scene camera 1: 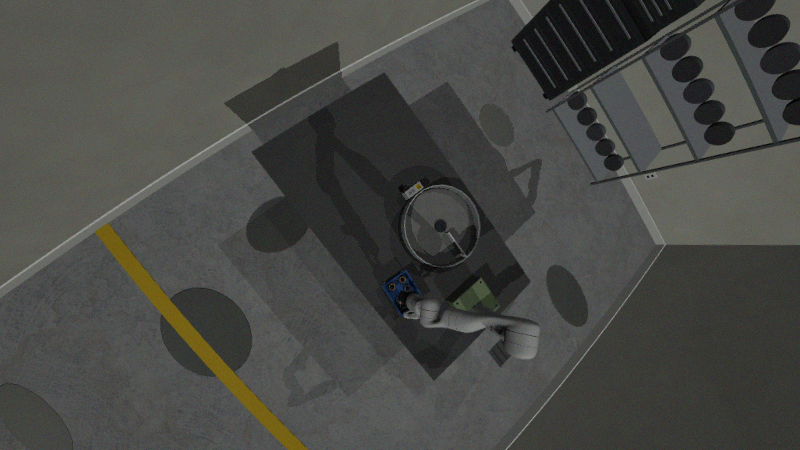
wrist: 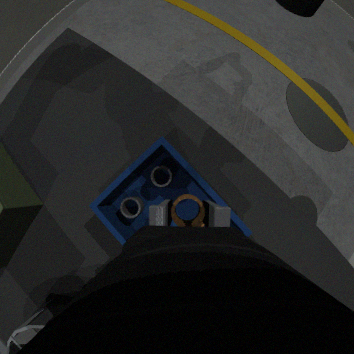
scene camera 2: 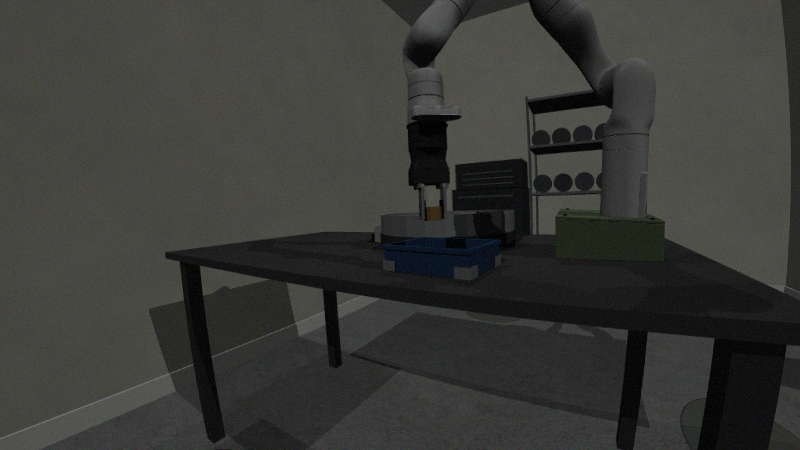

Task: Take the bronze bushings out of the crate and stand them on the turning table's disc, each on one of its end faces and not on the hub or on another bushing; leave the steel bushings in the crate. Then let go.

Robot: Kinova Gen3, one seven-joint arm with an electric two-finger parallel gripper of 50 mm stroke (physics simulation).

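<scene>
My gripper is shut on a bronze bushing, which it holds upright above the blue crate. Two bronze bushings stand in the crate; part of one shows below the held bushing in the wrist view. Two steel bushings stand in the crate. The turning table is beyond the crate, with its pale disc and dark hub. No bushing can be made out on the disc.
A raised rim surrounds the disc, and a thin bar runs from near the hub to the rim. A small labelled box sits at the rim. A green box stands beside the arm's base on the dark table.
</scene>
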